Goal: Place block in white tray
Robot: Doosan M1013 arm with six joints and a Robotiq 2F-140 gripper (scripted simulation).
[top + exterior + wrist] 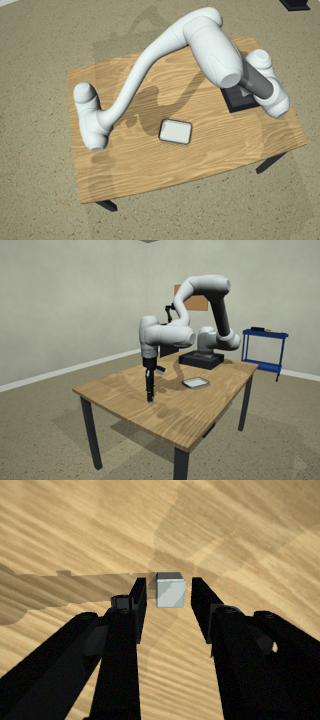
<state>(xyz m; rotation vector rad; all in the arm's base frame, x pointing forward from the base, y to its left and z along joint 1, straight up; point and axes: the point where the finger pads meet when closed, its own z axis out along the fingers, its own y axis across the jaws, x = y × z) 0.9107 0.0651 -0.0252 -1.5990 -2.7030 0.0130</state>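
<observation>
My hand is 4 cm above the block. Also, from my hand: white tray (38 cm behind, 9 cm to the left, 4 cm below).
</observation>
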